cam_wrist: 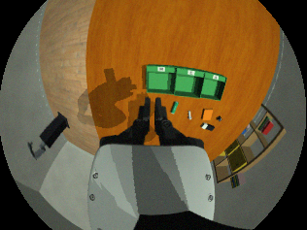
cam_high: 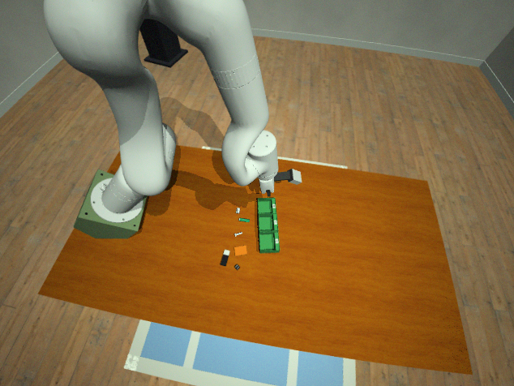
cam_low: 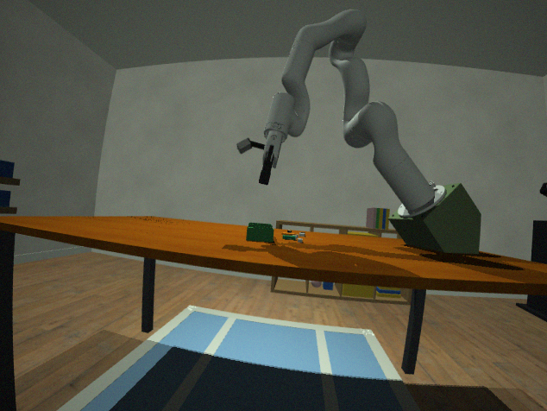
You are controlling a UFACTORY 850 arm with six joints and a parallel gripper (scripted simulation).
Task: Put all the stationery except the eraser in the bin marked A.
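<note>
Right now the orange pad is 230 mm to the right of my hand, 200 mm below it and 30 mm behind it. The rest, counted from my hand: green bin 180 mm below, 80 mm to the right, 40 mm ahead; green cylinder 200 mm below, 100 mm to the right, 70 mm behind; grey-white thing 200 mm below, 120 mm behind, 70 mm to the right.
</note>
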